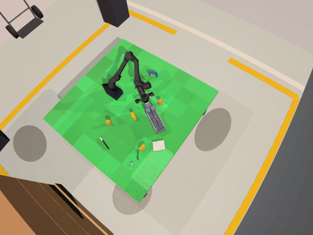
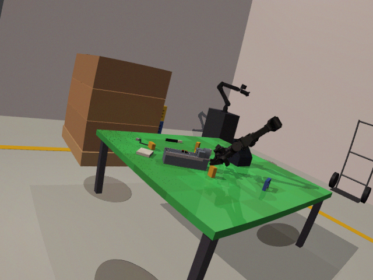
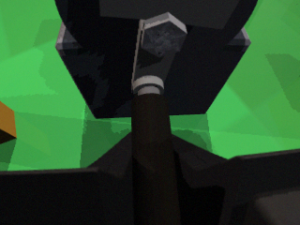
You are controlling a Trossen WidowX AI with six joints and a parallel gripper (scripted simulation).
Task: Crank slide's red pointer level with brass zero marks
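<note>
Now: the dark handle 30 mm above my gripper tip, 20 mm behind it and 10 mm to the left of it. From my gripper tip the other things lie so: blue bracket: 330 mm to the left, 180 mm behind; red pointer: 160 mm ahead, 100 mm to the right, 50 mm above; white pad: 300 mm ahead, 270 mm to the right, 20 mm below.
</note>
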